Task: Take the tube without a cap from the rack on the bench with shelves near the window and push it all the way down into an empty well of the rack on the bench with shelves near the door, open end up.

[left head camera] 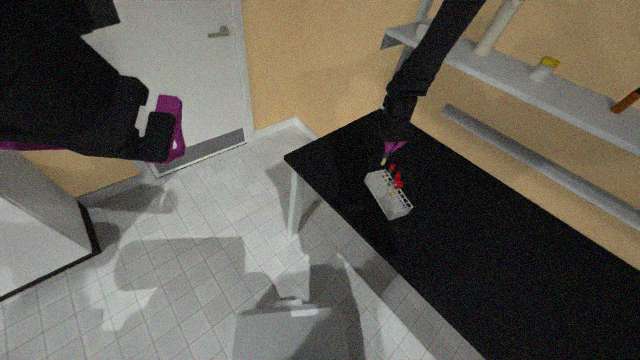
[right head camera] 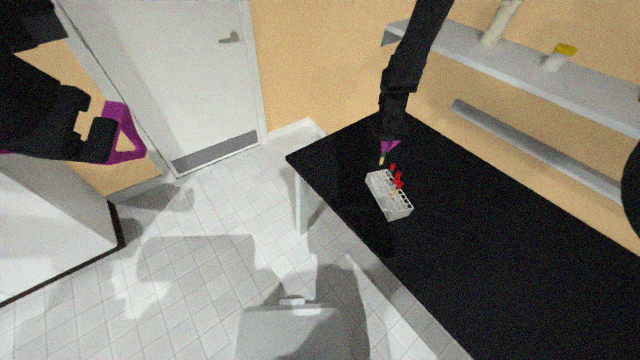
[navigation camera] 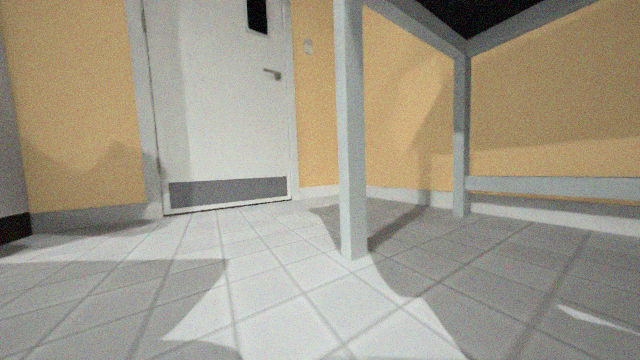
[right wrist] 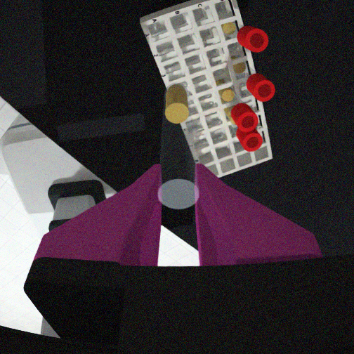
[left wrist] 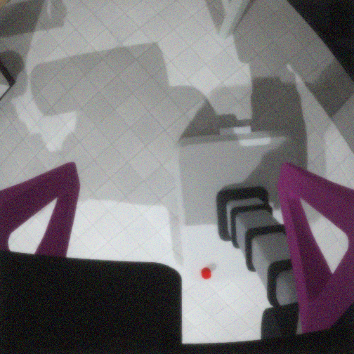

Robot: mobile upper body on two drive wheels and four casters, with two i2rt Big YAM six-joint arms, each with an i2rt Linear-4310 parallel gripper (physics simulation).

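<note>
The uncapped clear tube (left head camera: 383, 160) (right head camera: 382, 160) (right wrist: 177, 112) has yellowish contents at its bottom. My right gripper (left head camera: 392, 148) (right head camera: 388, 146) (right wrist: 177, 175) is shut on it, open end up, bottom pointing down. The white rack (left head camera: 381, 195) (right head camera: 384, 196) (right wrist: 191, 12) stands on the black bench near the door; several red-capped tubes (right wrist: 261, 88) stand along its right side in the right wrist view. There the tube's bottom overlaps the rack's left edge; its height above is unclear. In the head views it is beyond the rack's far end. My left gripper (left wrist: 178, 173) is open and empty, away from the bench.
The black bench top (left head camera: 475, 240) (right head camera: 480, 240) has a wall shelf (left head camera: 500, 77) (right head camera: 505, 65) behind it, holding a yellow-lidded jar (left head camera: 542, 69) (right head camera: 559, 57). The door (left head camera: 175, 75) (navigation camera: 225, 110) is beyond. A bench leg (navigation camera: 352, 130) stands ahead. A white cabinet (left head camera: 30, 245) is at left.
</note>
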